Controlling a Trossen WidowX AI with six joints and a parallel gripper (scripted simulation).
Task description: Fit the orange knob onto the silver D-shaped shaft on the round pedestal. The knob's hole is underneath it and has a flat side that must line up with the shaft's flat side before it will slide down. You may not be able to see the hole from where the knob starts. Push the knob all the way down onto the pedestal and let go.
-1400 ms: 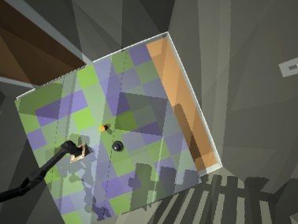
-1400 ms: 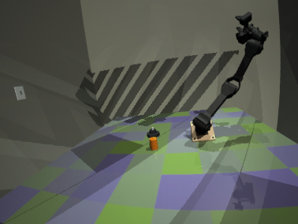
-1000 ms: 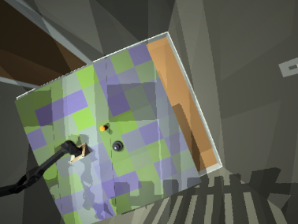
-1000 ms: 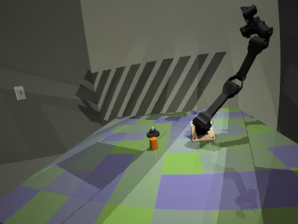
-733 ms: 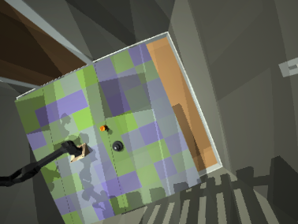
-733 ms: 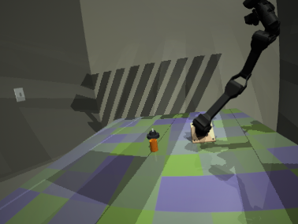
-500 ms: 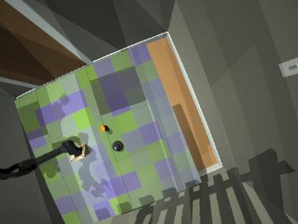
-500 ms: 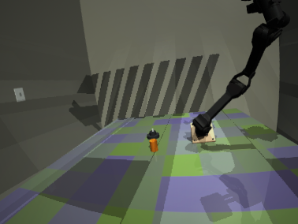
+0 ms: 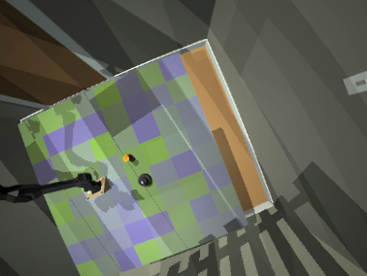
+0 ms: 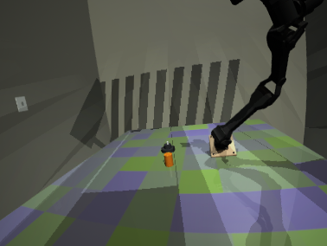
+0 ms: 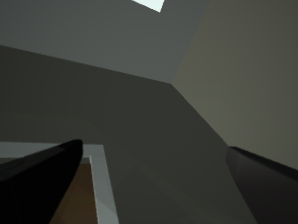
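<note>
Right now the orange knob is 640 mm below my gripper tip, 310 mm to the right of it and 310 mm ahead of it. Also, from my gripper tip: round dark pedestal: 650 mm below, 500 mm to the right, 330 mm ahead.
</note>
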